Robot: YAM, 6 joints.
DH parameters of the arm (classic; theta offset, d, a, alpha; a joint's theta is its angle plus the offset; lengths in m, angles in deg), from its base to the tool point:
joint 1: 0 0.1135 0.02 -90
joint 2: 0 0 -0.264 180
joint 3: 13.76 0 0.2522 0
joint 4: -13.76 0 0.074 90
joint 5: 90 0 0 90
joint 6: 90 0.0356 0 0
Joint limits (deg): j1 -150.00..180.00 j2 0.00..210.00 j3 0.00..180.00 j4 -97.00..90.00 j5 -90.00..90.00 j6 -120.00..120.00
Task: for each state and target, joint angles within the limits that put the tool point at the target. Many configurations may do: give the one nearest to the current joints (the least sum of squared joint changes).
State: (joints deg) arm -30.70 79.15 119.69 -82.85 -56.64 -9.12
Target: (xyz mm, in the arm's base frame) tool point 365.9 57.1 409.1
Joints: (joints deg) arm 4.23 106.87 121.76 -71.60 -57.27 -9.12
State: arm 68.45 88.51 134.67 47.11 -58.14 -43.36
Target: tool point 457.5 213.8 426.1
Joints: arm 21.82 127.15 123.75 39.97 -52.97 -43.36
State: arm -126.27 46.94 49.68 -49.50 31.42 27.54
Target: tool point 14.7 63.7 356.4
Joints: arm -122.33 2.84 60.55 -62.94 37.45 27.54
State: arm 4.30 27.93 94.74 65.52 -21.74 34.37
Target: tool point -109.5 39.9 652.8
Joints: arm -13.00 50.20 108.37 56.73 -23.57 34.37
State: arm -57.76 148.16 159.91 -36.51 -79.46 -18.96
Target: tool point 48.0 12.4 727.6
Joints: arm -15.07 93.75 172.20 2.58 -43.38 -18.96
